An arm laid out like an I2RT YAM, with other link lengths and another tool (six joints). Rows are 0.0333 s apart.
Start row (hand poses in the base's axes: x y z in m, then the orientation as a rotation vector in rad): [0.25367, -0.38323, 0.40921, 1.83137, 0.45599, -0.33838]
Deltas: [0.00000, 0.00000, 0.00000, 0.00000, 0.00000, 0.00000]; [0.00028, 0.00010, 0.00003, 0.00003, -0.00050, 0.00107]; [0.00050, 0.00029, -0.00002, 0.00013, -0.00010, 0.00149]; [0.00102, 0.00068, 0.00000, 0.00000, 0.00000, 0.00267]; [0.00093, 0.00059, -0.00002, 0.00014, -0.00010, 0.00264]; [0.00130, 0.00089, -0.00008, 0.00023, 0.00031, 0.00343]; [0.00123, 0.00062, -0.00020, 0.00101, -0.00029, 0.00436]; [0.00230, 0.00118, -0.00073, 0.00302, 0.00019, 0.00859]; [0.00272, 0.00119, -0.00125, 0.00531, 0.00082, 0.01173]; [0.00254, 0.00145, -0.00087, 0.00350, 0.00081, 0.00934]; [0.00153, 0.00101, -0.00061, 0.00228, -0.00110, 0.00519]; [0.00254, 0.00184, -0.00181, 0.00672, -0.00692, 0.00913]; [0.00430, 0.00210, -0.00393, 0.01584, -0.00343, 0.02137]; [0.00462, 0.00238, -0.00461, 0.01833, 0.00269, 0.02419]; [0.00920, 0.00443, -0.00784, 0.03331, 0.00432, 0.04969]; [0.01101, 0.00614, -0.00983, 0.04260, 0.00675, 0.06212]
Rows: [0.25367, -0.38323, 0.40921, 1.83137, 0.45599, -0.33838]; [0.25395, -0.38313, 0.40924, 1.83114, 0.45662, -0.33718]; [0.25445, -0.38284, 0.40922, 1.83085, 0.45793, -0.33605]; [0.25547, -0.38216, 0.40922, 1.83009, 0.46034, -0.33423]; [0.25640, -0.38157, 0.40920, 1.82948, 0.46268, -0.33231]; [0.25770, -0.38068, 0.40912, 1.82869, 0.46604, -0.33021]; [0.25893, -0.38006, 0.40892, 1.82844, 0.47001, -0.32678]; [0.26123, -0.37888, 0.40819, 1.82887, 0.47860, -0.32054]; [0.26395, -0.37769, 0.40694, 1.83051, 0.49100, -0.31230]; [0.26649, -0.37624, 0.40607, 1.83106, 0.50081, -0.30601]; [0.26802, -0.37523, 0.40546, 1.83178, 0.50526, -0.30100]; [0.27056, -0.37339, 0.40365, 1.83598, 0.51026, -0.28699]; [0.27486, -0.37129, 0.39972, 1.84498, 0.53082, -0.26597]; [0.27948, -0.36891, 0.39511, 1.85500, 0.55875, -0.24810]; [0.28868, -0.36448, 0.38727, 1.87058, 0.61447, -0.21091]; [0.29969, -0.35834, 0.37744, 1.88939, 0.68544, -0.16471]
